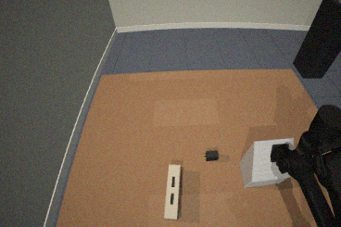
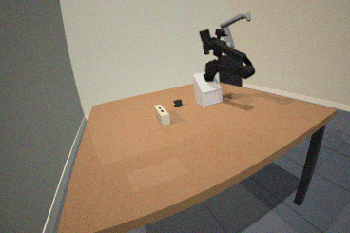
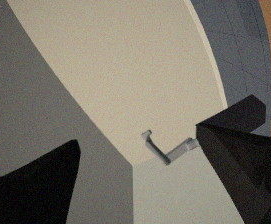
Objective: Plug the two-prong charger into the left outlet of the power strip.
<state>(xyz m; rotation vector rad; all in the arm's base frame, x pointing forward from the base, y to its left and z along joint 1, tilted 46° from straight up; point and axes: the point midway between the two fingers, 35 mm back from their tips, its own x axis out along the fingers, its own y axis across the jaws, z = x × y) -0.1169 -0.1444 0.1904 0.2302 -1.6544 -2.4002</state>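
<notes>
Now: the dark two-prong charger 390 mm ahead of my gripper tip, 90 mm to the right of it and 390 mm below it.
</notes>
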